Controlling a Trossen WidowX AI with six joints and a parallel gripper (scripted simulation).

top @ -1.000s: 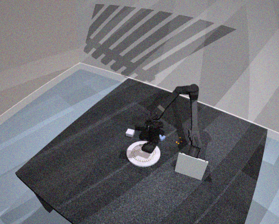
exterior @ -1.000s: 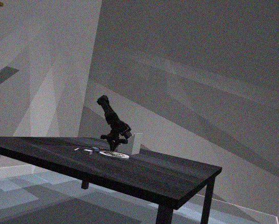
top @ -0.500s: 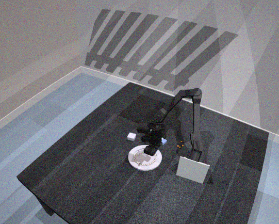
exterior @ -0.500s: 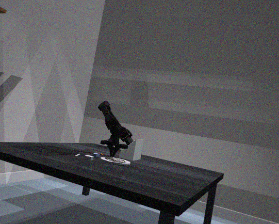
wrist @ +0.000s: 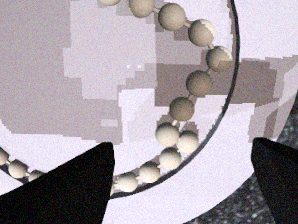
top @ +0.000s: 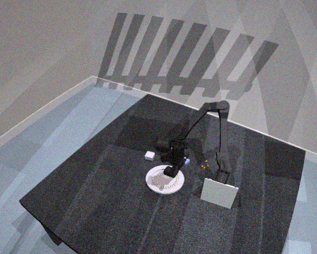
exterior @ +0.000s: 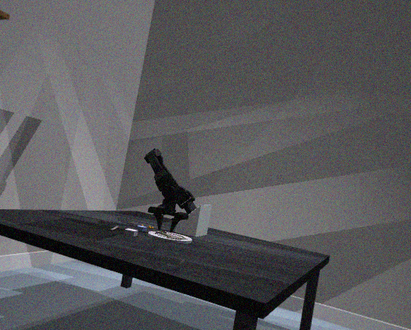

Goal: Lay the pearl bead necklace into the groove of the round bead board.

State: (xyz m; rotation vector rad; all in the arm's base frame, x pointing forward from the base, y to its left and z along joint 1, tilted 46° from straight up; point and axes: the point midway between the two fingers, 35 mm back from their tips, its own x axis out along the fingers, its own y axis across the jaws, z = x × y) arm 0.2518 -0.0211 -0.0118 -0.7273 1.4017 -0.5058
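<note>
Now: gripper tip 30 mm short of the round white bead board, 50 mm to the right of it and 10 mm above it. The rest, counted from my gripper tip: small white block (200 mm ahead, 50 mm to the right, 10 mm below); then small blue cube (10 mm ahead, 120 mm to the right, 10 mm below); then thin white stick (150 mm ahead, 170 mm to the right, 20 mm below).
</note>
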